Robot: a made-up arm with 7 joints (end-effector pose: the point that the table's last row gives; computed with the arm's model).
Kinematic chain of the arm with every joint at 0, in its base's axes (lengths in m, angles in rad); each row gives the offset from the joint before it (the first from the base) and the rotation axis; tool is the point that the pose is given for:
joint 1: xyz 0 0 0.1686 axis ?
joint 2: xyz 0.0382 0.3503 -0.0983 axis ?
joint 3: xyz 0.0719 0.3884 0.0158 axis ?
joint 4: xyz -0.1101 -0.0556 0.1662 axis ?
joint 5: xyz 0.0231 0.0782 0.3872 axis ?
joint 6: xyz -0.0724 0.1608 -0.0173 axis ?
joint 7: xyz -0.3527 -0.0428 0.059 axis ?
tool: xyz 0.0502 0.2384 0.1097
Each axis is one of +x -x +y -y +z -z.
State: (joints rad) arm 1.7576 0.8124 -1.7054 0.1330 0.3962 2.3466 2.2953
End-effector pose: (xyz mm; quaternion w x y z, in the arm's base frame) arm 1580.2 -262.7 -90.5 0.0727 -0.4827 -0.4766 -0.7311
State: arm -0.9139 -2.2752 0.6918 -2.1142 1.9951 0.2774 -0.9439
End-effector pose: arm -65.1 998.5 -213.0 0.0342 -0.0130 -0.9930 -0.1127
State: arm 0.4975 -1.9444 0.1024 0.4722 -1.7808 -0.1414 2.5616
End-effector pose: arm 242.8 1093.1 46.0 0.4434 -0.1964 0.4943 -0.7214
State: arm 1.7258 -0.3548 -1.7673 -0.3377 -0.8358 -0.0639 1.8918
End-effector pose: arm 916.2 -147.1 -388.9 0.5569 0.6096 -0.5224 0.2127
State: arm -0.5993 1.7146 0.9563 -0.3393 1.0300 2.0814 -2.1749
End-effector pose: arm 390.8 537.3 -24.3 0.0056 0.0516 -0.7932 0.6068
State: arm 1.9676 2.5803 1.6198 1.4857 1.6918 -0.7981 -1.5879
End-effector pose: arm 780.0 196.5 284.8 0.6324 0.2506 0.7301 -0.0647
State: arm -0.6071 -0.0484 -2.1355 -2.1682 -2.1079 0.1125 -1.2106
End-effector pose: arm -949.5 61.4 -168.5 0.4058 0.6545 -0.1425 0.6218
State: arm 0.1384 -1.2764 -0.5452 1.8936 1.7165 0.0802 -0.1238
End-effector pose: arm -101.8 550.0 768.0 0.8149 0.2686 0.2346 0.4570
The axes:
joint 1: -z
joint 2: +y
joint 3: +x
joint 4: +y
joint 5: +z
joint 6: +y
joint 7: -x

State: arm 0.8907 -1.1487 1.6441 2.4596 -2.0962 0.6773 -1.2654
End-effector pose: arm 1042.5 759.6 446.6 0.6205 0.2156 0.0455 -0.7526
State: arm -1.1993 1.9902 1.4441 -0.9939 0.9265 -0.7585 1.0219
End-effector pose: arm -711.3 503.2 355.5 0.8908 -0.3880 -0.1115 0.2085
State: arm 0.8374 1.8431 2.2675 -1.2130 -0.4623 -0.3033 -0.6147
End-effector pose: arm 599.8 -116.3 618.3 0.1713 0.1424 0.1439 0.9642
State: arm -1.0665 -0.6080 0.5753 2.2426 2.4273 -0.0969 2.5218
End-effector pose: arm -533.0 411.3 -180.4 0.3649 0.5009 -0.3824 0.6853
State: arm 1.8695 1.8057 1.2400 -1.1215 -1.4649 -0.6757 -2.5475
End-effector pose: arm 544.1 -715.5 304.0 0.0346 0.5412 0.5416 0.6423
